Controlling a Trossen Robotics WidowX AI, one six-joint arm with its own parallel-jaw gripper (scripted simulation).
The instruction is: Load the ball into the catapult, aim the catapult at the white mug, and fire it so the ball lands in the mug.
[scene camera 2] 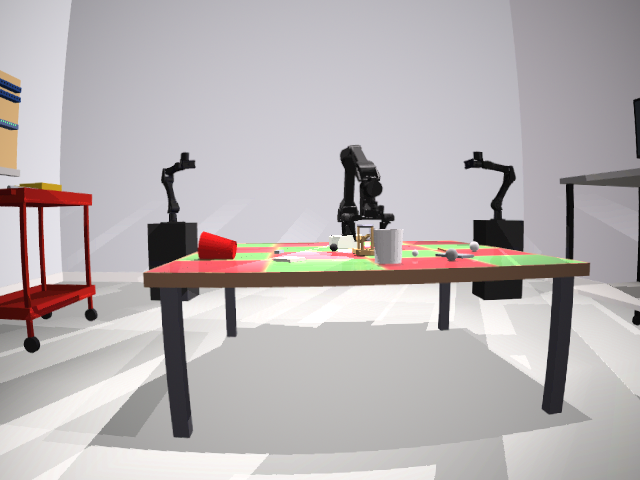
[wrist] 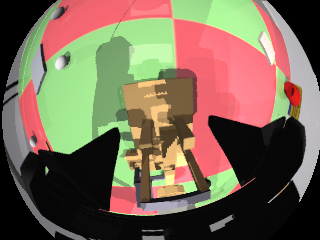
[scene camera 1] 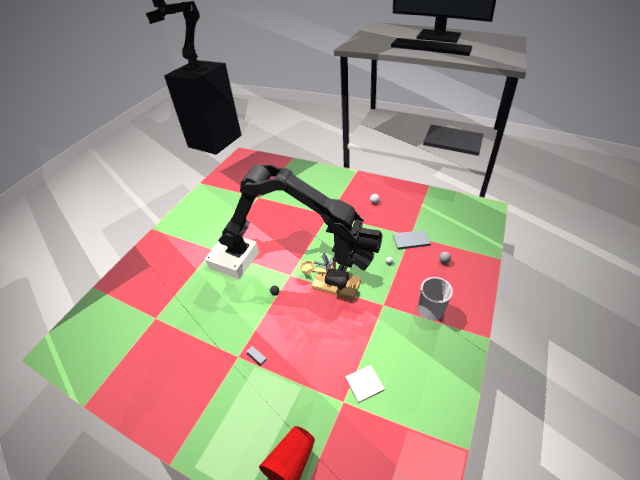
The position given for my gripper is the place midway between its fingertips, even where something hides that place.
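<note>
My gripper [scene camera 1: 345, 277], which I also see at [scene camera 2: 367, 241] and [wrist: 165, 125], is open and holds nothing. There is a white mug [scene camera 1: 435, 293], visible at [scene camera 2: 388, 243] too, though in the wrist view the mug is out of frame. I can see a white tile [scene camera 1: 364, 383] as well, and a red cup [scene camera 2: 212, 247].
</note>
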